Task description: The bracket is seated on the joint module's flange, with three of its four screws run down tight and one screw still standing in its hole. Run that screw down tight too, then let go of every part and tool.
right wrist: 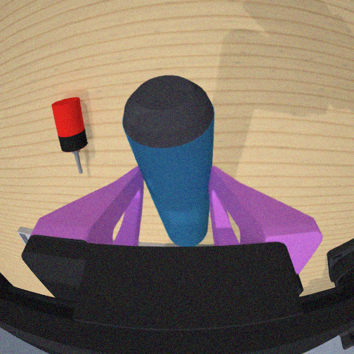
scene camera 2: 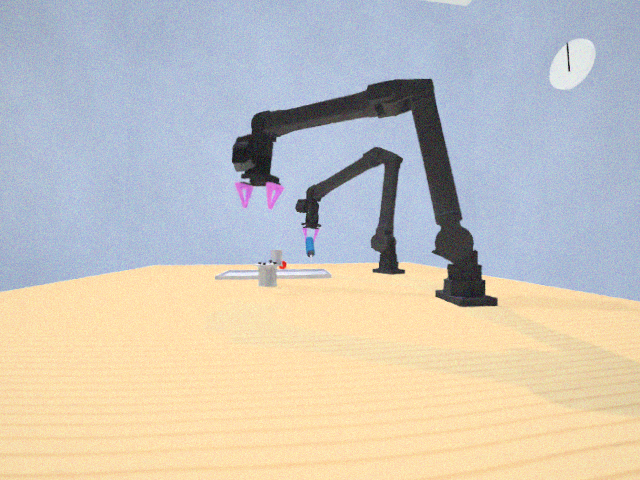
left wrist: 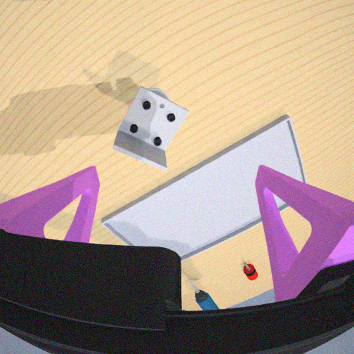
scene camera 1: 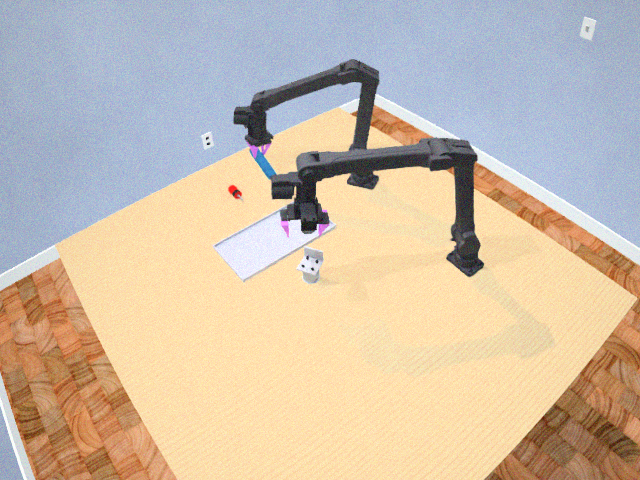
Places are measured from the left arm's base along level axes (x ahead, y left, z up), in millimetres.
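Pixels of known places: left gripper, fingertip midpoint: [scene camera 2: 256,208] [scene camera 1: 303,235]; right gripper, fingertip midpoint: [scene camera 2: 309,242] [scene camera 1: 258,156]; left arm's base, link origin: [scene camera 2: 464,300] [scene camera 1: 464,262]; right arm's base, link origin: [scene camera 2: 388,272] [scene camera 1: 362,181].
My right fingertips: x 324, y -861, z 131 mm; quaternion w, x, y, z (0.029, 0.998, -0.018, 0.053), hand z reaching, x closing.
For each thing: its top centre in the pictures, then the offset to it from my right fingertips.
- round joint module, top centre: [scene camera 2: 267,264] [scene camera 1: 310,264] dx +148, dy +572, dz -67 mm
- shallow white tray, top centre: [scene camera 1: 274,234] [scene camera 2: 275,271] dx +145, dy +329, dz -115 mm
- black screwdriver, top centre: [scene camera 1: 236,191] [scene camera 2: 282,261] dx +138, dy +26, dz -97 mm
The white L-shaped bracket [scene camera 1: 313,253] [scene camera 2: 276,255] [left wrist: 152,124] sits on the round joint module [scene camera 1: 310,278] [scene camera 2: 267,276], its upright plate toward the tray. Its four holes show dark screw heads; I cannot tell which one stands higher. My left gripper [scene camera 1: 303,235] [scene camera 2: 257,208] [left wrist: 177,174] is open and empty, high above the table near the bracket. My right gripper [scene camera 1: 260,154] [scene camera 2: 310,239] [right wrist: 175,175] is shut on the blue screwdriver [scene camera 1: 265,164] [scene camera 2: 309,245] [left wrist: 206,301] [right wrist: 175,185] and holds it in the air, its shaft pointing down at a slant.
The shallow white tray [scene camera 1: 258,253] [scene camera 2: 299,276] [left wrist: 200,200] lies beside the joint module. A red and black screwdriver [scene camera 1: 235,191] [scene camera 2: 282,265] [left wrist: 250,271] [right wrist: 68,119] lies on the table past the tray. In scene camera 1 the left arm passes in front of part of the tray.
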